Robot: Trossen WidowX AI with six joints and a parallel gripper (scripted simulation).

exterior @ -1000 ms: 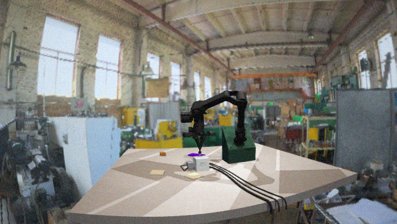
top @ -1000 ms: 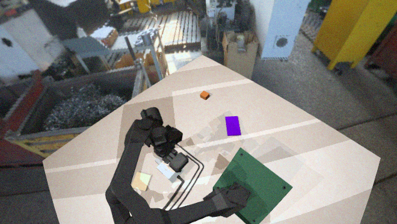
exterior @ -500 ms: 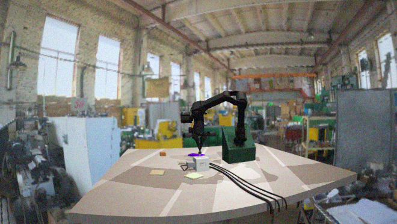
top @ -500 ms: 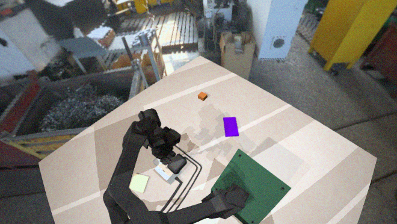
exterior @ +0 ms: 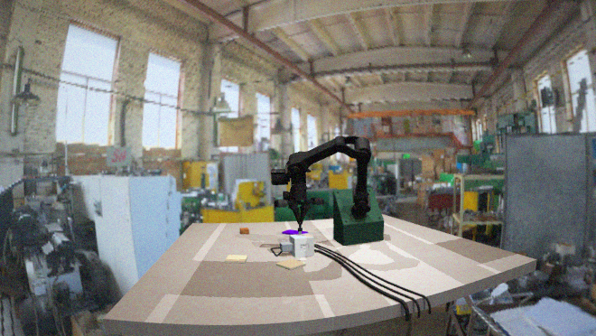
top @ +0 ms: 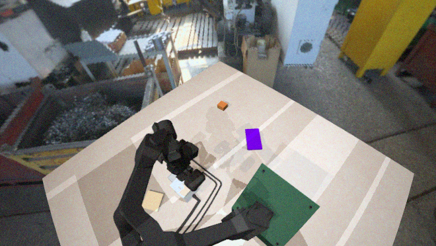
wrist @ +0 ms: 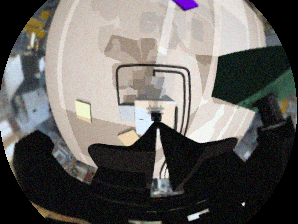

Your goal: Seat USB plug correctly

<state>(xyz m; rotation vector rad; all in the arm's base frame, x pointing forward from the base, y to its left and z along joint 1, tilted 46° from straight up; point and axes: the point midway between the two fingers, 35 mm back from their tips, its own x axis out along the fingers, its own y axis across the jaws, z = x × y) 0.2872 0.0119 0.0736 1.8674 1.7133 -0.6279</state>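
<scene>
The dark USB plug is 20 mm below my gripper tip. Also, from my gripper tip: orange block: 180 mm ahead, 440 mm to the right, 110 mm below; flat purple card: 80 mm behind, 360 mm to the right, 110 mm below.
</scene>
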